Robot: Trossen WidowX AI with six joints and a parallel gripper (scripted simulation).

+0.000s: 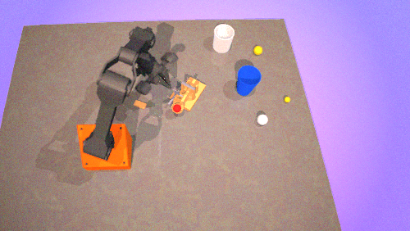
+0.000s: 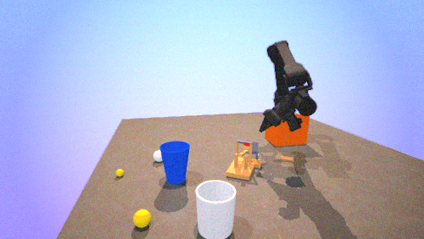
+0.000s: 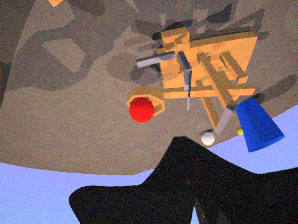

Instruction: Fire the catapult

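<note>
Right now the red ball is 7 cm below my gripper tip, 5 cm to the right of it and 2 cm ahead of it. From my gripper tip the other things lie so: orange peg: 13 cm below, 13 cm behind; white mug: 30 cm to the left, 25 cm ahead, 10 cm below; blue cup: 32 cm ahead, 10 cm below, 5 cm to the left.
</note>
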